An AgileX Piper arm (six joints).
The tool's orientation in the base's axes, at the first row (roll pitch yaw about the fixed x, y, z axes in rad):
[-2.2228 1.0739 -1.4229]
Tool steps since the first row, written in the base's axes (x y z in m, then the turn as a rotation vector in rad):
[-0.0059 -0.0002 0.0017 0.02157 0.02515 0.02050]
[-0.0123 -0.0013 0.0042 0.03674 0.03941 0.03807]
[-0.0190 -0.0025 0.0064 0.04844 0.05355 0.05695]
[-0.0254 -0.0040 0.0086 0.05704 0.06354 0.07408]
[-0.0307 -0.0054 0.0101 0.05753 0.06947 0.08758]
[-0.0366 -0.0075 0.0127 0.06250 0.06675 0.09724]
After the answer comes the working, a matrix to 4 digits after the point.
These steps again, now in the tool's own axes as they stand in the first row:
[-0.0018 0.0034 -0.0048 -0.02836 -0.00780 0.02555]
[-0.0039 0.0063 -0.0108 -0.04947 -0.01654 0.04039]
[-0.0058 0.0094 -0.0169 -0.07191 -0.02342 0.05233]
[-0.0075 0.0122 -0.0230 -0.09107 -0.02994 0.05990]
[-0.0085 0.0145 -0.0281 -0.10570 -0.03184 0.06016]
[-0.0102 0.0164 -0.0344 -0.11256 -0.04063 0.05913]

The tool's axes in the first row as the columns of a matrix, in the base's axes (rounded; the answer above uses it unrounded):
[0.0702 -0.7031 0.7076]
[-0.4715 0.6017 0.6447]
[-0.8791 -0.3789 -0.2893]

